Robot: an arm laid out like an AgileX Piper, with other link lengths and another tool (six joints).
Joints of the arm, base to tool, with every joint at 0 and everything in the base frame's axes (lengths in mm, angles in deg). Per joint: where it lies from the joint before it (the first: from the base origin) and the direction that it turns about. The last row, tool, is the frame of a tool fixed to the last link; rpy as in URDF.
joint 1: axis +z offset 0 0 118.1
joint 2: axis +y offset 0 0 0
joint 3: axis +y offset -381.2 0 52.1
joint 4: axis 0.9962 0 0.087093 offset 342.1 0 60.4
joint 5: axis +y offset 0 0 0
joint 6: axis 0.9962 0 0.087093 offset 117.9 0 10.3
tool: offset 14.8 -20 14.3 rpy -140.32 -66.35 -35.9
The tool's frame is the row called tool.
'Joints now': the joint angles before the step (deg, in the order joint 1, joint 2, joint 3, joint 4, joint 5, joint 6). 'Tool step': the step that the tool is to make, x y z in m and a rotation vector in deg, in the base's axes. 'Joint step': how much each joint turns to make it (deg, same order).
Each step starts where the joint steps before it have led.
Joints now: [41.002 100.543 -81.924 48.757 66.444 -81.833]
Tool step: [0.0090 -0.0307 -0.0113 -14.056 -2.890 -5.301]
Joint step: [-0.398 -1.604 0.015 -15.935 1.556 12.275]
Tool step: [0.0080 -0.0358 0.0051 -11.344 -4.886 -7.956]
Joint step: [-0.215 -2.858 0.535 -14.663 1.154 12.276]
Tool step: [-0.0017 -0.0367 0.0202 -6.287 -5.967 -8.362]
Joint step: [-0.071 -4.637 1.814 -11.079 0.215 10.405]
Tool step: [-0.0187 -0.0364 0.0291 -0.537 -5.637 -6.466]
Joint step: [-0.043 -6.984 3.600 -6.058 -1.050 7.189]
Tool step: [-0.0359 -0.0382 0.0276 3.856 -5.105 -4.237]
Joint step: [-0.008 -9.431 5.714 -2.037 -2.674 4.602]
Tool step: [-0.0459 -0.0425 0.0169 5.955 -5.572 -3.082]
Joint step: [-0.011 -11.357 7.655 -0.770 -4.324 3.584]
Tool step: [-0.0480 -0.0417 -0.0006 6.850 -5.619 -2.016]
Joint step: [0.001 -12.131 8.975 -0.030 -5.490 2.733]
